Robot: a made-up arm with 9 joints. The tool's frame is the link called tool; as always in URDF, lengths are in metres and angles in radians. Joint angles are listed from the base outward.
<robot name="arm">
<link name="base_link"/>
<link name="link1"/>
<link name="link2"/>
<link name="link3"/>
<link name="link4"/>
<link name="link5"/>
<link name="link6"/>
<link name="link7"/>
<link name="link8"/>
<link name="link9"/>
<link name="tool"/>
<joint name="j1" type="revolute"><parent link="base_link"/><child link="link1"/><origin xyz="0.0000 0.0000 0.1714"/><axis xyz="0 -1 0"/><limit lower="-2.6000" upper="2.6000"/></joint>
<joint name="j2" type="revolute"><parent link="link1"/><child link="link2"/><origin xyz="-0.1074 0.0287 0.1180"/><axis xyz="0 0 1"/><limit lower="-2.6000" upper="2.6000"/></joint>
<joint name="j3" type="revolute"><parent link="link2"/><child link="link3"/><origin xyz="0.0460 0.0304 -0.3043"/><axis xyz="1 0 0"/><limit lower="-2.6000" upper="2.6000"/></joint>
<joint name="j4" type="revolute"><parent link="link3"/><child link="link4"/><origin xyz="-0.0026 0.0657 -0.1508"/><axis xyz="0 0 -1"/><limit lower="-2.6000" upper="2.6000"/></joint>
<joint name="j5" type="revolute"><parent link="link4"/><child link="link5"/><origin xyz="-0.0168 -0.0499 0.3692"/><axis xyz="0 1 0"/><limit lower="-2.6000" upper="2.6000"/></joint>
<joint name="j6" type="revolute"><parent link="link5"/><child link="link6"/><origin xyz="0.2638 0.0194 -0.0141"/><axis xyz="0 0 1"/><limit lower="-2.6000" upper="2.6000"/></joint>
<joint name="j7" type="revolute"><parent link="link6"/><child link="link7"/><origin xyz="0.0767 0.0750 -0.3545"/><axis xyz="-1 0 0"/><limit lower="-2.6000" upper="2.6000"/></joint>
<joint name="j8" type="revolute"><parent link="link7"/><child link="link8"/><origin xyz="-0.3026 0.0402 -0.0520"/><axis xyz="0 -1 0"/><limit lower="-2.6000" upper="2.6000"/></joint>
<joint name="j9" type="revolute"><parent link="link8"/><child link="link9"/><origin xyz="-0.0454 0.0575 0.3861"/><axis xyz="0 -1 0"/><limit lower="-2.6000" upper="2.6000"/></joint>
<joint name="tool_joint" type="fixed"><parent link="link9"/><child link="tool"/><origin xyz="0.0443 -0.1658 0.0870"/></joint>
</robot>
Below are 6 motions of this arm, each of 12 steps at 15 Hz.
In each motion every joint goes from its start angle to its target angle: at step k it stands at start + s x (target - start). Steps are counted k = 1, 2, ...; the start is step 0. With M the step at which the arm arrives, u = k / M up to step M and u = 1 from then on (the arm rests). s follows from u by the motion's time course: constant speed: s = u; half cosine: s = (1 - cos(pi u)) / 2; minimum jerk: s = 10 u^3 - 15 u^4 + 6 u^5.
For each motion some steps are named. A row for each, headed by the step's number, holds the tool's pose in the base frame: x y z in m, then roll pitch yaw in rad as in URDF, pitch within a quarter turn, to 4 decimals.
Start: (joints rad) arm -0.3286 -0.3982 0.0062 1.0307 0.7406 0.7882 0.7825 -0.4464 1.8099
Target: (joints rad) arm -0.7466 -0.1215 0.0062 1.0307 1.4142 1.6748 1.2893 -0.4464 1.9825
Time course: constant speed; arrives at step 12
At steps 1, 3, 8, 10, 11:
1: -0.0006 0.2248 0.2233 -0.2712 -0.5156 -0.0945
3: -0.0396 0.2503 0.2635 -0.1324 -0.5371 -0.0149
8: -0.1363 0.2621 0.3990 0.2519 -0.6879 0.0008
10: -0.1703 0.2482 0.4593 0.4226 -0.7600 -0.0817
11: -0.1858 0.2385 0.4896 0.5118 -0.7930 -0.1431

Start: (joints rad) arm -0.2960 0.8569 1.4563 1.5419 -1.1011 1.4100 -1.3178 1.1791 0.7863
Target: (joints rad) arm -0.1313 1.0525 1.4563 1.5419 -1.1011 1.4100 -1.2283 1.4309 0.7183
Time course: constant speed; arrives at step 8
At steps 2, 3, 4, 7, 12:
2: -0.5236 -0.5874 -0.2529 1.2676 0.1369 -1.2801
3: -0.5105 -0.5865 -0.2632 1.2916 0.1204 -1.2729
4: -0.4973 -0.5854 -0.2735 1.3159 0.1038 -1.2663
7: -0.4568 -0.5811 -0.3040 1.3909 0.0542 -1.2504
12: -0.4429 -0.5794 -0.3141 1.4165 0.0378 -1.2463

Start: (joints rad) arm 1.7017 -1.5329 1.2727 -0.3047 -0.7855 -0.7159 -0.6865 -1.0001 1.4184
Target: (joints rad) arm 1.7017 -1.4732 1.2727 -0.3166 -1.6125 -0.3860 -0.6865 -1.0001 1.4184
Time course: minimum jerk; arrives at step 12
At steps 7, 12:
7: 0.1868 -0.3233 -0.2813 -1.0249 0.9761 -0.2519
12: 0.1927 -0.2750 -0.3629 -0.5113 1.0076 0.1098

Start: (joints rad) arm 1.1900 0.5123 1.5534 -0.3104 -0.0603 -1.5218 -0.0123 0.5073 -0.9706
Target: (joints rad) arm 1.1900 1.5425 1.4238 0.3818 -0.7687 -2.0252 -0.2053 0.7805 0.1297
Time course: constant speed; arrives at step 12
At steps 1, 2, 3, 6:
1: -0.2200 0.0045 0.4112 1.2202 0.2805 0.4536
2: -0.2172 0.0359 0.4468 1.1922 0.3286 0.3020
3: -0.2138 0.0737 0.4794 1.1418 0.3657 0.1366
6: -0.1995 0.2231 0.5527 0.9053 0.3566 -0.4120

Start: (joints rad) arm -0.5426 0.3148 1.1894 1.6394 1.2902 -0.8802 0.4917 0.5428 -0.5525
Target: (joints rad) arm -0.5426 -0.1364 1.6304 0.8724 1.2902 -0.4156 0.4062 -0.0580 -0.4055
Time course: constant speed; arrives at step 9
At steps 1, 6, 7, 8, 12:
1: 0.2199 0.1127 -0.0627 -2.9620 -0.1562 2.7845
6: 0.1403 -0.0085 0.0422 2.9902 -0.0750 2.2900
7: 0.1177 -0.0217 0.0567 2.9081 -0.0734 2.1915
8: 0.0950 -0.0304 0.0694 2.8211 -0.0770 2.0956
12: 0.0732 -0.0349 0.0805 2.7292 -0.0856 2.0034

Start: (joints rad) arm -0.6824 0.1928 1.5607 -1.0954 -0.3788 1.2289 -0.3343 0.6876 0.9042
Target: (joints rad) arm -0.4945 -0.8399 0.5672 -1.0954 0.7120 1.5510 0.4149 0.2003 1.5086
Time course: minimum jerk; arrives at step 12
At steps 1, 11, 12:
1: 0.2771 0.0500 -0.3827 -3.0390 0.2511 -1.4232
11: 0.0413 -0.4164 0.0014 2.6321 -0.9980 -0.8767
12: 0.0389 -0.4170 0.0035 2.6212 -0.9984 -0.8688

